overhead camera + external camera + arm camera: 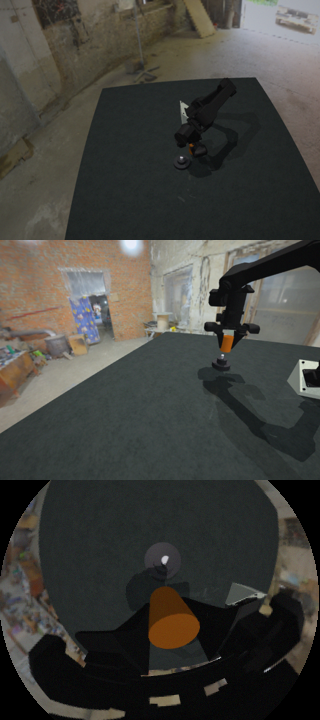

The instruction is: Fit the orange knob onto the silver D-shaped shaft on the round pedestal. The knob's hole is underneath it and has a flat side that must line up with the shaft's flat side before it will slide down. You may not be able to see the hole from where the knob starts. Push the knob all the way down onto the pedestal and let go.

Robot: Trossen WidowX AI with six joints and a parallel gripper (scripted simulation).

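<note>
My gripper tip is now 1 cm past the round pedestal, 5 cm to the left of it and 8 cm above it. The rest, counted from my gripper tip: orange knob (3 cm above).
</note>
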